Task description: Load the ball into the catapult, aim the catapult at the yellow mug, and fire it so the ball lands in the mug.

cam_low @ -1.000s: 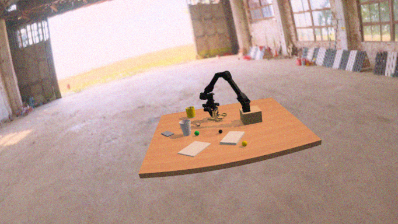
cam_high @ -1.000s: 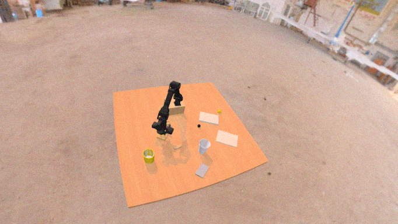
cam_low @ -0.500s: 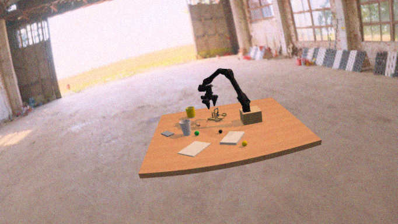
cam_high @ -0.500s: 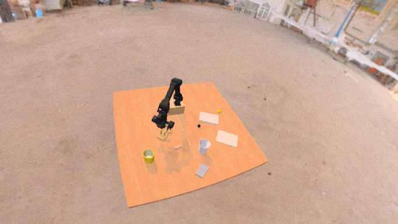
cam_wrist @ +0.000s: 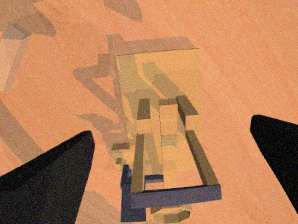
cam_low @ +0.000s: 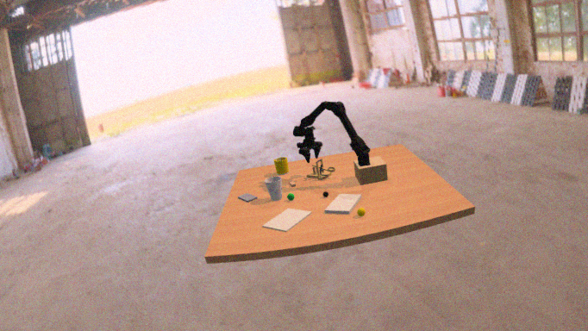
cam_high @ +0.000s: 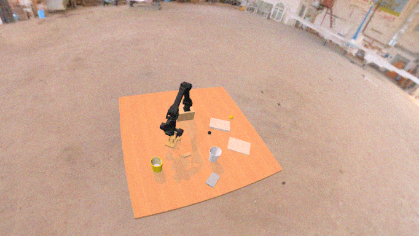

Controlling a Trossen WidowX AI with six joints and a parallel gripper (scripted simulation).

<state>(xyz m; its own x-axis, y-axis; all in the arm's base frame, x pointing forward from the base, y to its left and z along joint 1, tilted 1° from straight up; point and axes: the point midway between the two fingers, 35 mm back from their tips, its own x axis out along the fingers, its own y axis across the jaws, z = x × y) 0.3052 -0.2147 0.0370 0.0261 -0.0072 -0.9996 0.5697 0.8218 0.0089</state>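
The black ball lies 6 cm behind my gripper tip, 38 cm to the left of it and 9 cm below it. Round my gripper tip: small wooden block (14 cm ahead, 11 cm to the left, 9 cm below); yellow mug (22 cm ahead, 16 cm to the right, 7 cm below); wooden catapult (5 cm behind, 6 cm to the left, 5 cm below).
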